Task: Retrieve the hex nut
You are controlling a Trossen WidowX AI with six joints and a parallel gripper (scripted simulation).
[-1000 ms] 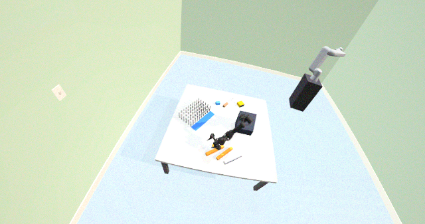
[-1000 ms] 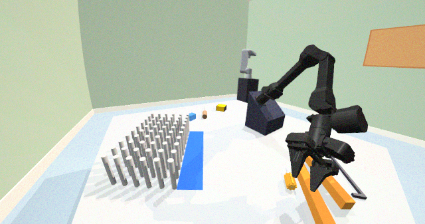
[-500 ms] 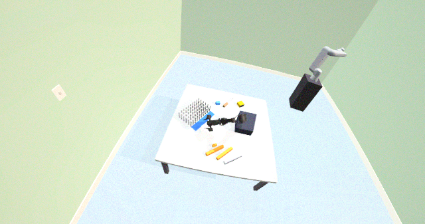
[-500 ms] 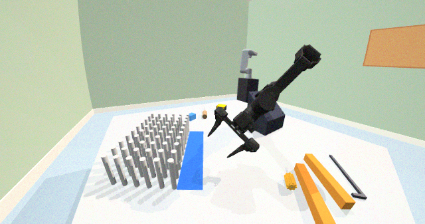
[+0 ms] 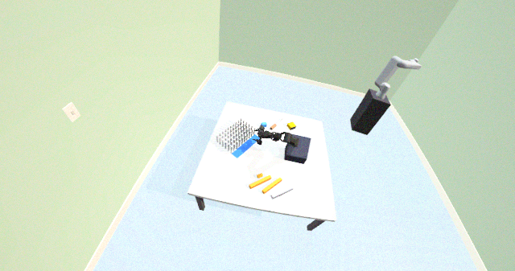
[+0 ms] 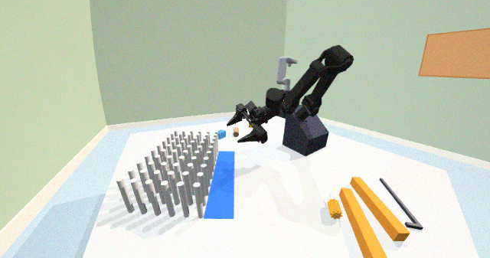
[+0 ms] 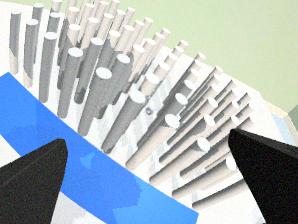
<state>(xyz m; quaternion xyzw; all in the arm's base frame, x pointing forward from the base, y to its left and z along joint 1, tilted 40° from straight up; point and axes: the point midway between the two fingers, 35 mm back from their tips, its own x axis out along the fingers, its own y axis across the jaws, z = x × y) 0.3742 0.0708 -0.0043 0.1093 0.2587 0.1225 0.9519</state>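
The blue block lies 50 mm behind my gripper tip, 330 mm to the right of it and 130 mm below it. From my gripper tip the other things lie so: blue taped strip: 40 mm ahead, 30 mm to the left, 150 mm below; then yellow brush-like tool: 190 mm behind, 330 mm to the left, 140 mm below; then hex nut: 170 mm ahead, 60 mm to the right, 150 mm below.
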